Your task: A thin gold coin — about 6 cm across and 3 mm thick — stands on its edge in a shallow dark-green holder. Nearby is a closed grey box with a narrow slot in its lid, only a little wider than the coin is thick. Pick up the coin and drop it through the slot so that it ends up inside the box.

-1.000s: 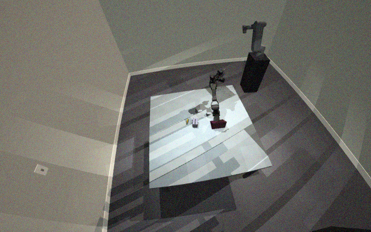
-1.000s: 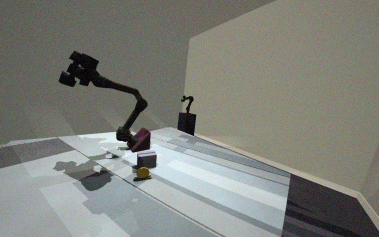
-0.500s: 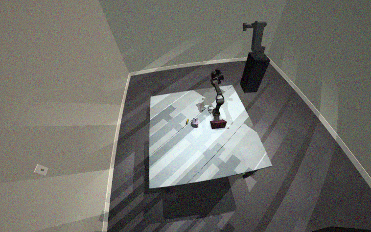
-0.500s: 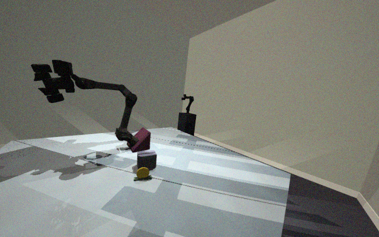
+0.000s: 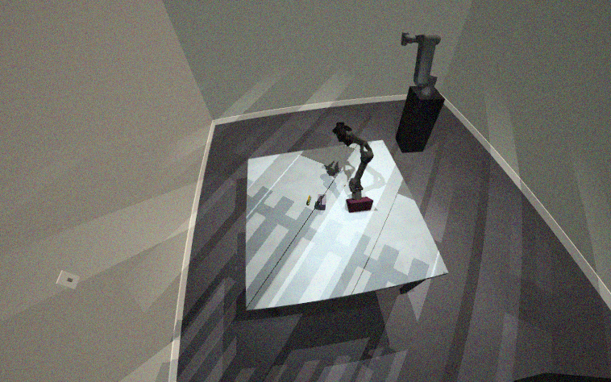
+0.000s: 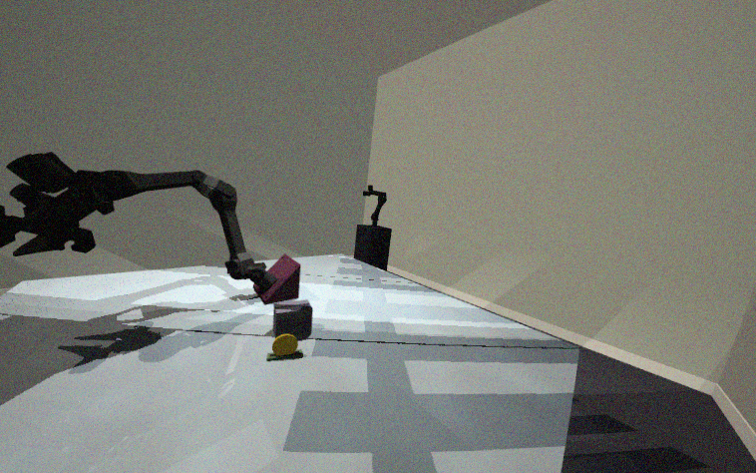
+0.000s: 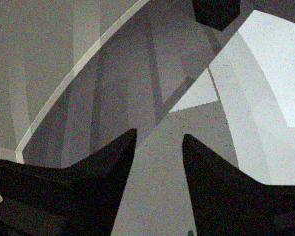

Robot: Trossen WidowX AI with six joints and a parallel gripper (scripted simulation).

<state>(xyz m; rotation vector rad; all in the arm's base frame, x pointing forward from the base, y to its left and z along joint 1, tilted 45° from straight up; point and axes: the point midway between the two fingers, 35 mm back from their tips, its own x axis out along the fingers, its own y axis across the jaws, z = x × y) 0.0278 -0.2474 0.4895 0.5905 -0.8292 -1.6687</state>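
The gold coin lies 50 cm to the left of my gripper tip, 34 cm ahead of it and 16 cm below it.
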